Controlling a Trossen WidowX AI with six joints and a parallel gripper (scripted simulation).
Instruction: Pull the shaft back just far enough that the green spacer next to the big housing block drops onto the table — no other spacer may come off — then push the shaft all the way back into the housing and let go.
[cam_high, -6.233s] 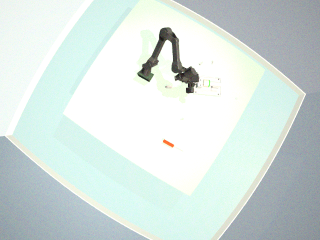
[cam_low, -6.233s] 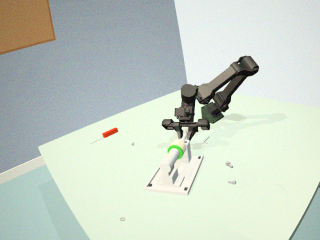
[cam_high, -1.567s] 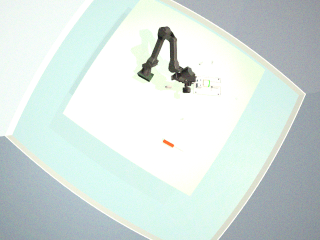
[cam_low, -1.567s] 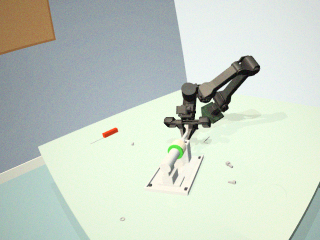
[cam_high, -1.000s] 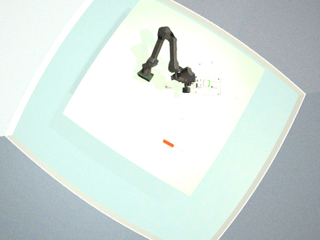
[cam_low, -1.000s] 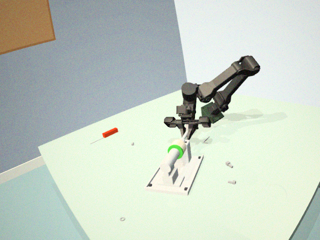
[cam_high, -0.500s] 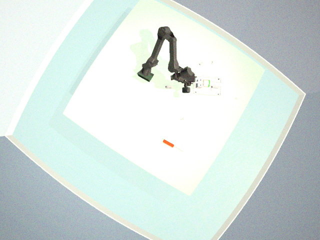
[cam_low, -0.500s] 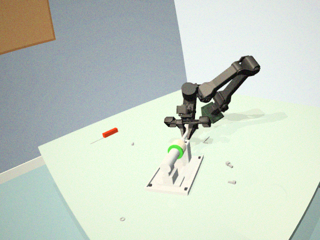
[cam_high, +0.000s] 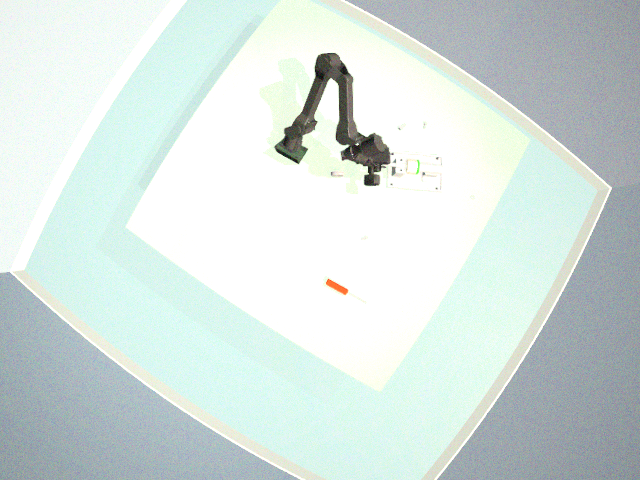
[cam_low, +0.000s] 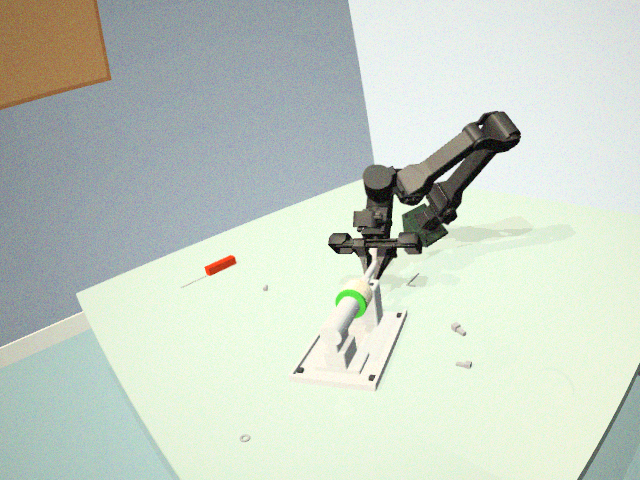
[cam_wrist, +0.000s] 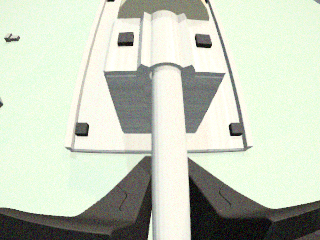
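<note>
My gripper tip is now 40 mm short of the shaft, 30 mm to the right of it and 20 mm below it. Also, from my gripper tip: green spacer: 100 mm ahead, 70 mm to the left, 20 mm above; then cream spacer: 70 mm ahead, 50 mm to the left, 20 mm above.
</note>
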